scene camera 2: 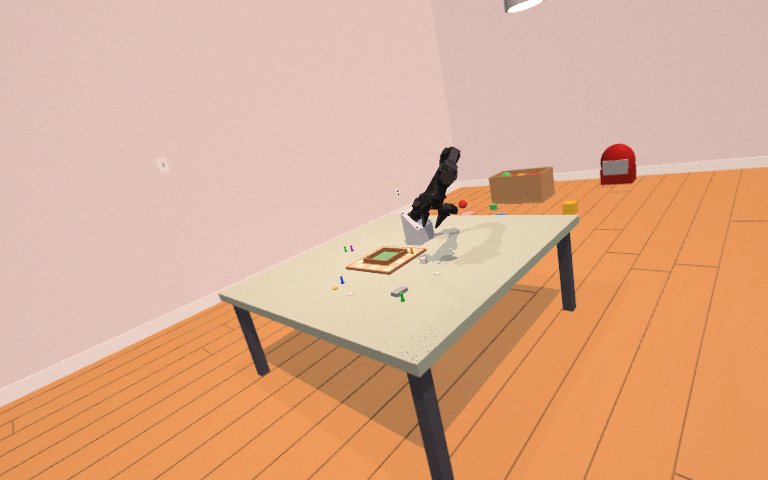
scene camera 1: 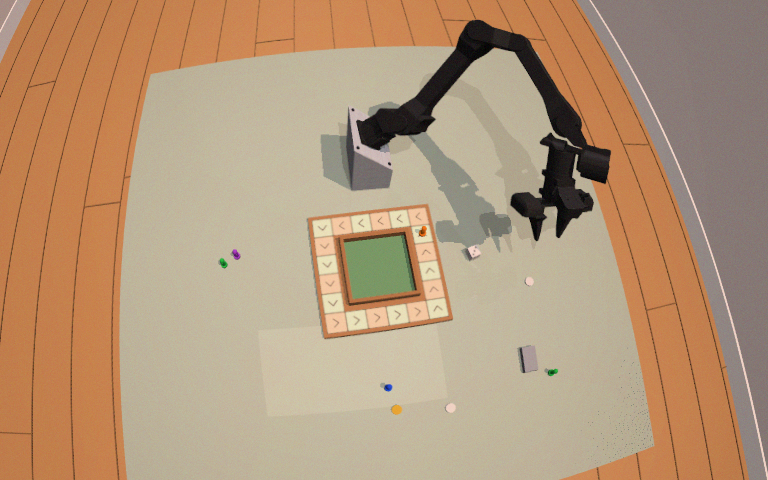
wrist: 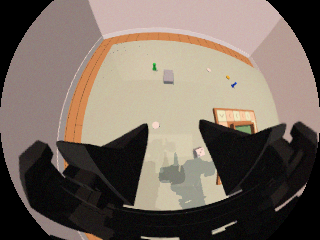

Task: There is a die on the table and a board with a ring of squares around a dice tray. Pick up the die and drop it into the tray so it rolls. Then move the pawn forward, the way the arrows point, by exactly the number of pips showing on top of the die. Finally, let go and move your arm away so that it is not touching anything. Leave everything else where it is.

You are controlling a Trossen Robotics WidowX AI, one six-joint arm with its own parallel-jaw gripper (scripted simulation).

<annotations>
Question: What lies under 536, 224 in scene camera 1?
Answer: My gripper.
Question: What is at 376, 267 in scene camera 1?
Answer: A green dice tray.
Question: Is my gripper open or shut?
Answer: Open.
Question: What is my gripper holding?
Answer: Nothing.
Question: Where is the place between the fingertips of my gripper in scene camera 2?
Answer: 429, 227
</annotations>
